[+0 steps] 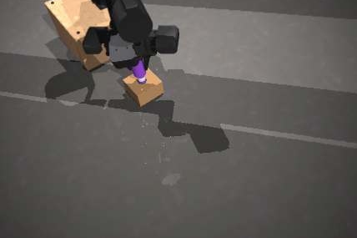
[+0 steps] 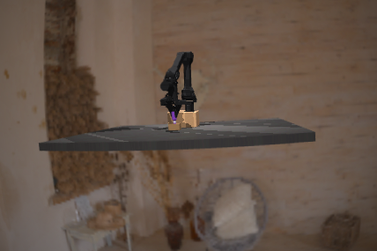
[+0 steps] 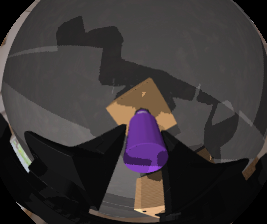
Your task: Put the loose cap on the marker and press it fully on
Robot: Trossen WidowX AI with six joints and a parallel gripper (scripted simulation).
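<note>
Now: the purple cap 10 mm above my gripper tip. The rest, counted from my gripper tip: holder block: 60 mm below.
</note>
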